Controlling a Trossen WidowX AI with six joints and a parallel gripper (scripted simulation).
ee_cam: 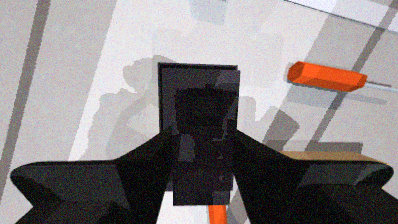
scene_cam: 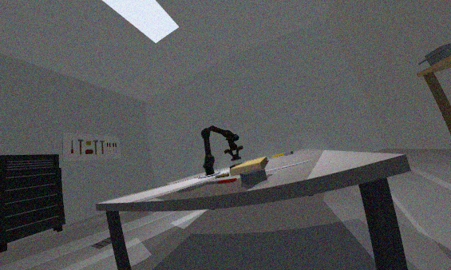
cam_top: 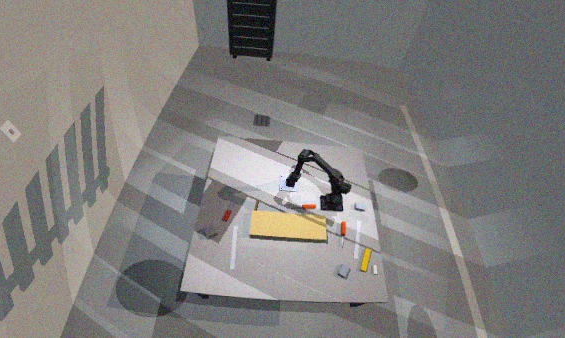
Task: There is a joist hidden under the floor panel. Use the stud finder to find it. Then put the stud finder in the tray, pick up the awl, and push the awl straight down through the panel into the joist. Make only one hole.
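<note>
Right now my gripper tip is 8 cm above the black tray and 1 cm to the left of it. From my gripper tip the other things lie so: yellow bar: 38 cm ahead, 28 cm to the left, 9 cm below; awl: 55 cm to the right, 13 cm ahead, 9 cm below; black stud finder: 2 cm above, 1 cm to the left.
</note>
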